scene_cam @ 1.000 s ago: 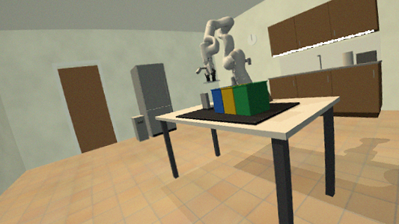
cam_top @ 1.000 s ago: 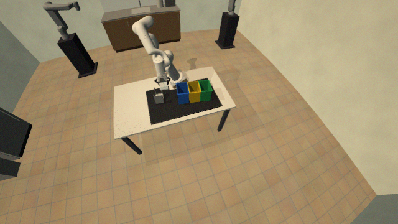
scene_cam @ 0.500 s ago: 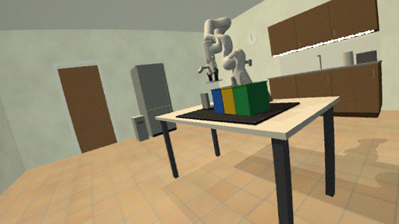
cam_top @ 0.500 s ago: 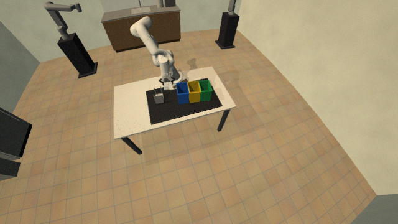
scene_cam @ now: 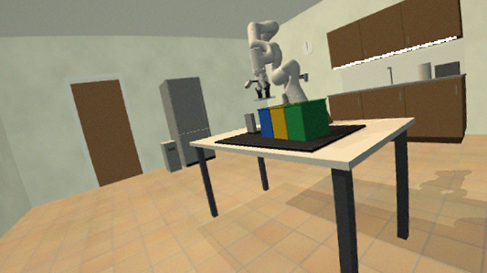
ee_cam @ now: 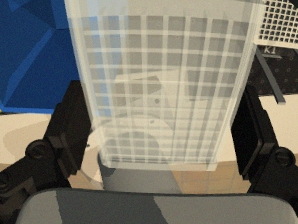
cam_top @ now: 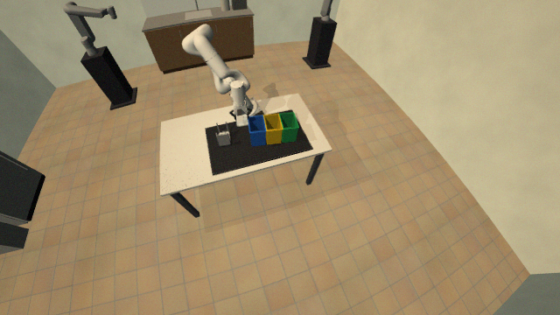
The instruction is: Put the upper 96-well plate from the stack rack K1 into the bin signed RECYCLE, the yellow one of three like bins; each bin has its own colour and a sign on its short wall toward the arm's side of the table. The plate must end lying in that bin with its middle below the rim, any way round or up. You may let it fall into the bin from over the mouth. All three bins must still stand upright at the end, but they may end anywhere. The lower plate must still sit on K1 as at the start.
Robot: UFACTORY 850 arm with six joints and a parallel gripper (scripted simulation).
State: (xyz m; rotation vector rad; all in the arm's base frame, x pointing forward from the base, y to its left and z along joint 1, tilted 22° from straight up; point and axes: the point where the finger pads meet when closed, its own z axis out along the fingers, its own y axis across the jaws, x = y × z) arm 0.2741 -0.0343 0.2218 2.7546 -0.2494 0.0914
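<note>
Right now my hand is 60 mm short of the yellow bin, 230 mm to the right of it and 160 mm above it. Also, from my hand: green bin (80 mm ahead, 360 mm to the left, 160 mm below); 96-well plate (10 mm below); blue bin (30 mm ahead, 110 mm to the left, 160 mm below).
</note>
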